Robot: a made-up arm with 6 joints. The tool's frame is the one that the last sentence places. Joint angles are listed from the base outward.
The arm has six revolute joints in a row. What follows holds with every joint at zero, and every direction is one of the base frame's.
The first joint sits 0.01 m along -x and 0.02 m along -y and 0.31 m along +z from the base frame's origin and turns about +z.
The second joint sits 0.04 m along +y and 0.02 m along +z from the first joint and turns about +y.
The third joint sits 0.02 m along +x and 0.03 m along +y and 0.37 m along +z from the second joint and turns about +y.
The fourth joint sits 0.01 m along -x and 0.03 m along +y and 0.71 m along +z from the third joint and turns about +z.
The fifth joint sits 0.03 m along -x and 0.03 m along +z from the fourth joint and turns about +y.
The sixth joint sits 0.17 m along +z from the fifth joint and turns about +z.
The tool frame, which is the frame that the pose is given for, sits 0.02 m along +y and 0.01 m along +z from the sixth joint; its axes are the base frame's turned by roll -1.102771, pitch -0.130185 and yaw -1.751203 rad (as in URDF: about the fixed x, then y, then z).
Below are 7 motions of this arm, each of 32 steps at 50 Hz.
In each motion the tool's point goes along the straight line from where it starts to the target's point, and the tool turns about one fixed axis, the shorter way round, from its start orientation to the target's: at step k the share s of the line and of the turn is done. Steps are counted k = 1, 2, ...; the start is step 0. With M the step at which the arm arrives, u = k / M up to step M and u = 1 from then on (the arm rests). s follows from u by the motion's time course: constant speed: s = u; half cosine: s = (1 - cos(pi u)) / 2; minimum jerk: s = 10 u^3 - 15 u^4 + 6 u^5.
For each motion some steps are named. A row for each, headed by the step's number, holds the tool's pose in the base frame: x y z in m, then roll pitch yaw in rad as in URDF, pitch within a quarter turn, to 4 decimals.
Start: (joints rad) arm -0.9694 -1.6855 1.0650 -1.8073 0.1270 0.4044
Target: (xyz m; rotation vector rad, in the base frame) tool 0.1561 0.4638 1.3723 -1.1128 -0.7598 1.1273
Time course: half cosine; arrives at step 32
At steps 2, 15, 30, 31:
2: -0.4200 0.7775 1.0653 -1.2286 0.5155 2.1647
15: -0.1633 0.6377 1.2021 -1.2983 0.3150 1.7502
30: 0.1505 0.4668 1.3693 -1.2642 0.0609 1.2839
31: 0.1547 0.4646 1.3716 -1.2629 0.0577 1.2777

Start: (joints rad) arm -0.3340 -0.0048 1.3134 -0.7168 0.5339 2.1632
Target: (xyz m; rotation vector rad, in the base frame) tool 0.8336 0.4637 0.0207 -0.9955 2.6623 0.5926
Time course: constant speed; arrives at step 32
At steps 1, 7, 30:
1: 0.8551 -0.2339 0.8885 -2.8151 1.2622 -2.3377
7: 0.8510 -0.0989 0.7206 -3.0442 1.0940 -2.4831
30: 0.8350 0.4187 0.0767 2.8551 0.4200 -2.4959

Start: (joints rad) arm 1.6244 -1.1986 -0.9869 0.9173 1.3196 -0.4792
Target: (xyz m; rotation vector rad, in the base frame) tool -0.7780 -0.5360 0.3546 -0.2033 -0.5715 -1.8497
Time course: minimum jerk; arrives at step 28
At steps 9, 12, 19, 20, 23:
9: -0.2975 -0.9425 0.1401 0.1466 -0.2034 -1.1703
12: -0.4018 -0.8542 0.1867 0.1663 -0.2604 -1.3354
19: -0.6634 -0.6329 0.3034 0.2587 -0.3821 -1.7679
20: -0.6919 -0.6088 0.3162 0.2722 -0.3928 -1.8168
23: -0.7525 -0.5575 0.3432 0.3030 -0.4134 -1.9222

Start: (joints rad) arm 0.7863 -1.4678 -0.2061 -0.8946 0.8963 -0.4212
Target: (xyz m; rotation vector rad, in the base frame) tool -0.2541 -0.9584 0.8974 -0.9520 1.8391 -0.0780
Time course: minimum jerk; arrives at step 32
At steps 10, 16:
10: -0.7703 -0.8820 0.4708 -1.4338 0.9824 -1.7680
16: -0.5689 -0.9118 0.6372 -1.8265 0.9362 -1.8182

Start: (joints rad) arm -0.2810 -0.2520 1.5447 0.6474 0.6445 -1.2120
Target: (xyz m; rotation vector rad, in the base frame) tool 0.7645 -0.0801 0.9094 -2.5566 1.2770 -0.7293
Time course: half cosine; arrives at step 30
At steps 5, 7, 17, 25, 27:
5: 0.7854 -0.0815 0.8774 -3.0771 -0.6536 -1.0873
7: 0.7840 -0.0814 0.8795 -3.0528 -0.6329 -1.0851
17: 0.7734 -0.0807 0.8958 -2.8729 -0.4750 -1.0503
25: 0.7660 -0.0802 0.9071 -2.7524 -0.3699 -1.0101
27: 0.7650 -0.0801 0.9086 -2.7368 -0.3566 -1.0040

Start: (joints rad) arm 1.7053 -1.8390 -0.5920 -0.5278 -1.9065 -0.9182
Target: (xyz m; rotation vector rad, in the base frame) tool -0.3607 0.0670 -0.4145 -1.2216 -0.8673 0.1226
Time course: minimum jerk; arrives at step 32
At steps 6, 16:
6: -0.1421 -0.6827 -0.3952 -3.0701 -0.6660 1.0410
16: -0.2458 -0.3271 -0.4044 -2.2917 -0.6721 0.8189

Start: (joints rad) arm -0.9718 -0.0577 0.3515 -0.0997 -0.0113 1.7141
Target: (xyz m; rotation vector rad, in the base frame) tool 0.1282 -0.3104 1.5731 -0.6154 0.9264 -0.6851
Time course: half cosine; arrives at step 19
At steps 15, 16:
15: 0.1348 -0.2916 1.5758 -1.0205 0.4867 -1.0653
16: 0.1320 -0.2997 1.5746 -1.0134 0.5035 -1.0617

